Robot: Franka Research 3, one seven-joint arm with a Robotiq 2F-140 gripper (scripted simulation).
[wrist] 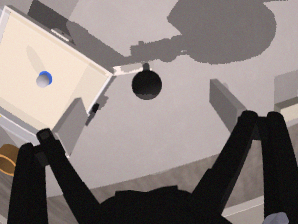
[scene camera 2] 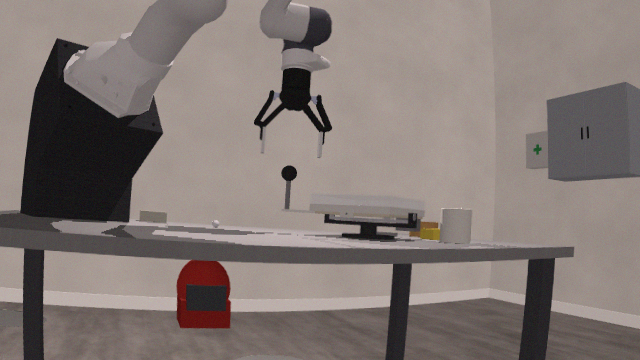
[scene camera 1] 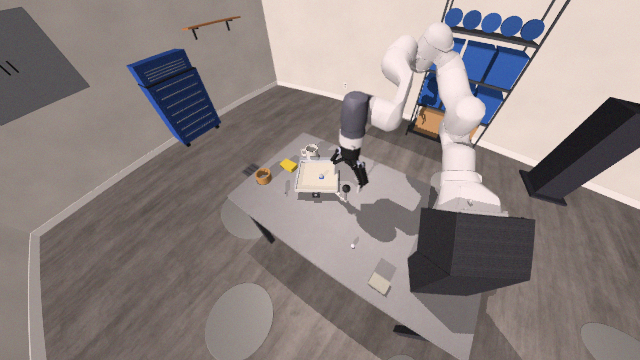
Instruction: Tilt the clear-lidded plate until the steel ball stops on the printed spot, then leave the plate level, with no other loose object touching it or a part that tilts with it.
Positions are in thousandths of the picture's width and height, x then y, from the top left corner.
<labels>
My gripper shows in the wrist view (492, 444), in scene camera 2 (454, 432) and in scene camera 1 (543, 507).
</labels>
